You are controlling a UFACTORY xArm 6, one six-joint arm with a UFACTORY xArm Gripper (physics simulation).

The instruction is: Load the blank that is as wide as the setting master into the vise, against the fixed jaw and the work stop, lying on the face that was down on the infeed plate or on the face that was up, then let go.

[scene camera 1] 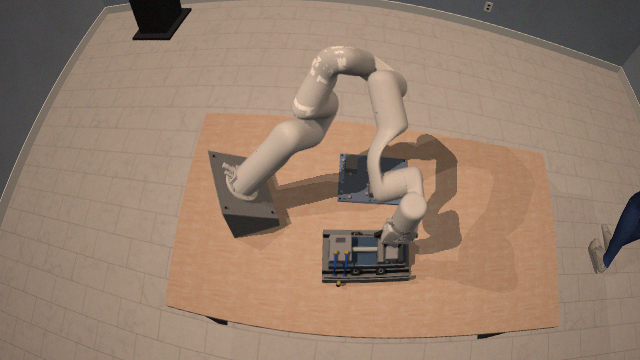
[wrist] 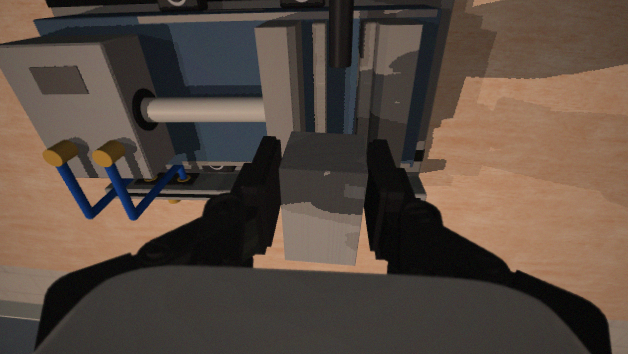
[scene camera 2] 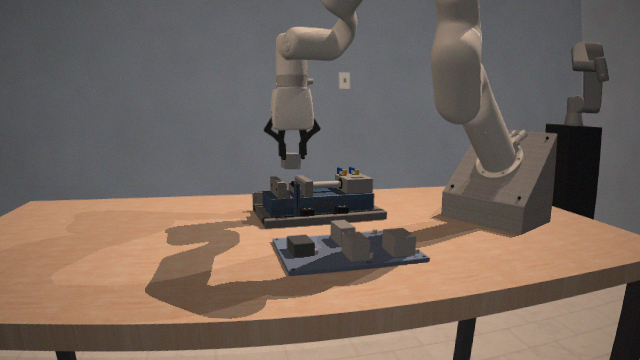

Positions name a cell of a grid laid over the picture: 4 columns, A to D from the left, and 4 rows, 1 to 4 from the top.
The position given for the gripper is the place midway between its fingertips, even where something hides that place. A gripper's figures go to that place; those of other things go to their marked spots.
Scene:
The gripper (wrist: C2) is 0.14 m from the lens. A pale rod (wrist: A2): 0.22 m from the lens.

